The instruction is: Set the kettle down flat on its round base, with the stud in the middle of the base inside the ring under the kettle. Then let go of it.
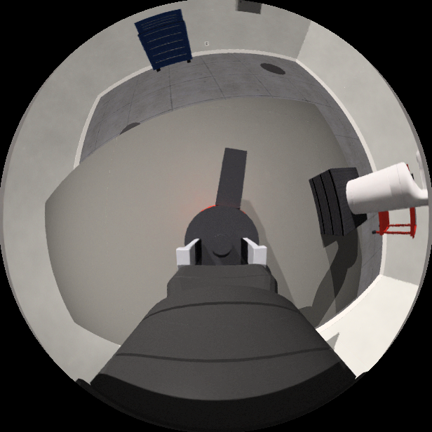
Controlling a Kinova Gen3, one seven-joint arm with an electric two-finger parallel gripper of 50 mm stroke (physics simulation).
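The dark kettle (pixel 220 221) shows from above as a round top with a small round knob (pixel 221 244). A flat dark bar (pixel 231 177) sticks out from its far edge. Thin red arcs show at that edge on both sides of the bar. The round base is mostly hidden under the kettle, and the stud and the ring do not show. Whether the kettle sits flat cannot be told from above. My gripper (pixel 220 246) is open and empty, its two fingers apart on the left and right of the knob.
A grey table top (pixel 140 200) lies under the kettle. A black ribbed block (pixel 332 202) stands at the right, with a white cylindrical arm part (pixel 377 190) beside it. A red frame stands behind that part. A blue cabinet (pixel 165 40) stands on the floor at the far left.
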